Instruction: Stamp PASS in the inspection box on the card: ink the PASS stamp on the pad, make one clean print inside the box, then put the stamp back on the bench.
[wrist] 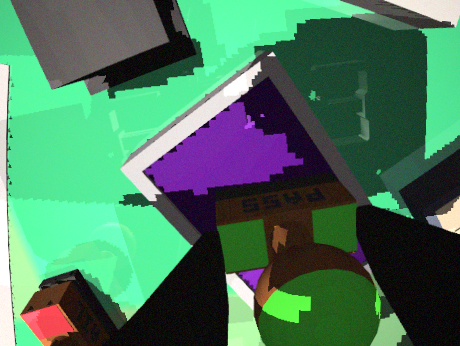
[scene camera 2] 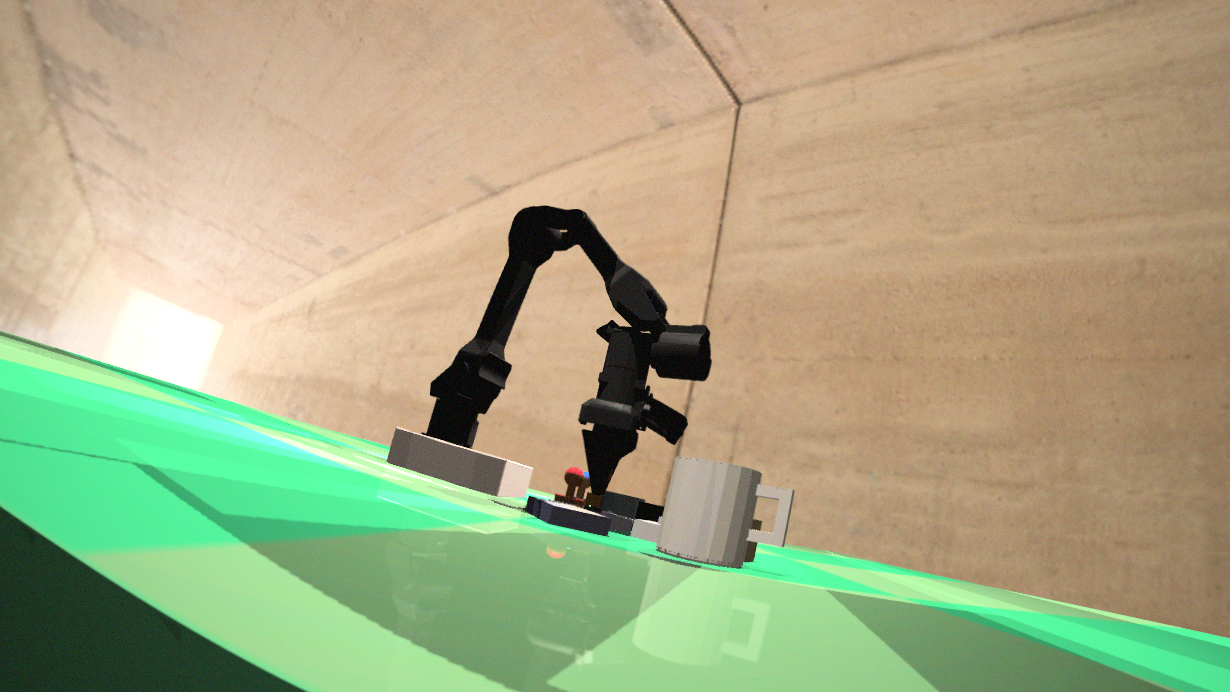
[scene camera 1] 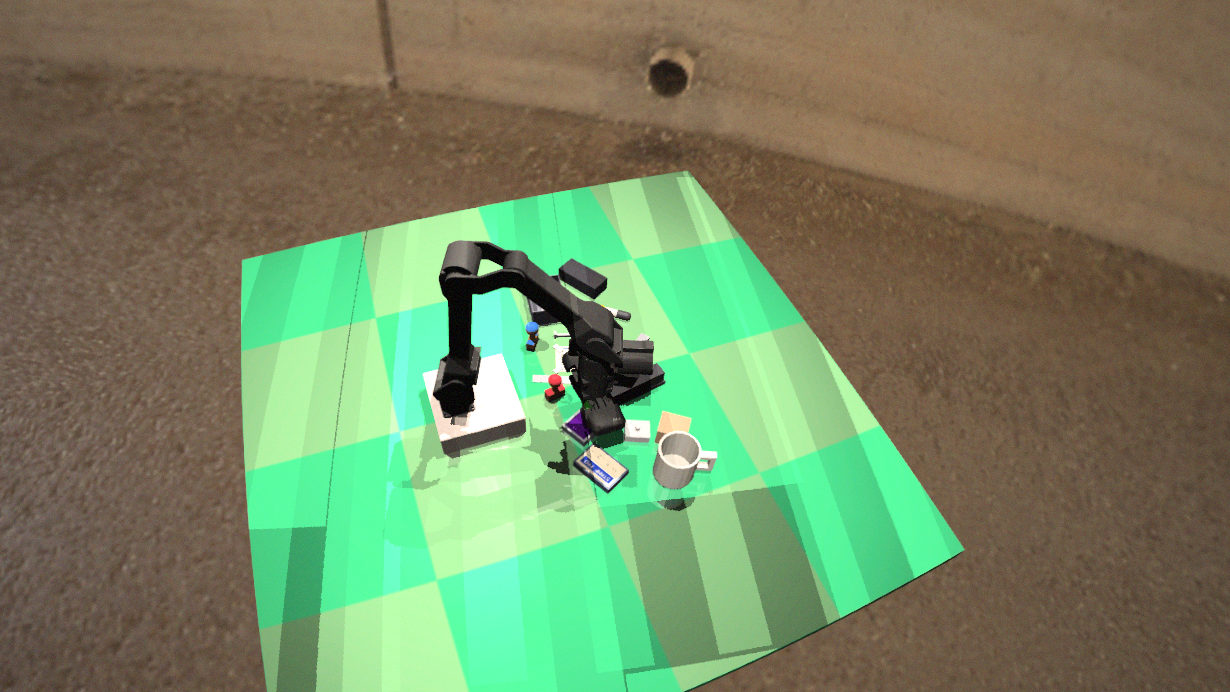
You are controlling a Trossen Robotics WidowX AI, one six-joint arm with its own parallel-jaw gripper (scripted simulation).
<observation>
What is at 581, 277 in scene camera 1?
A black box.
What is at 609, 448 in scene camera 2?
The gripper.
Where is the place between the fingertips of the gripper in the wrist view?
288, 232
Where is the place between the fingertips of the gripper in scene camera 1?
590, 414
</observation>
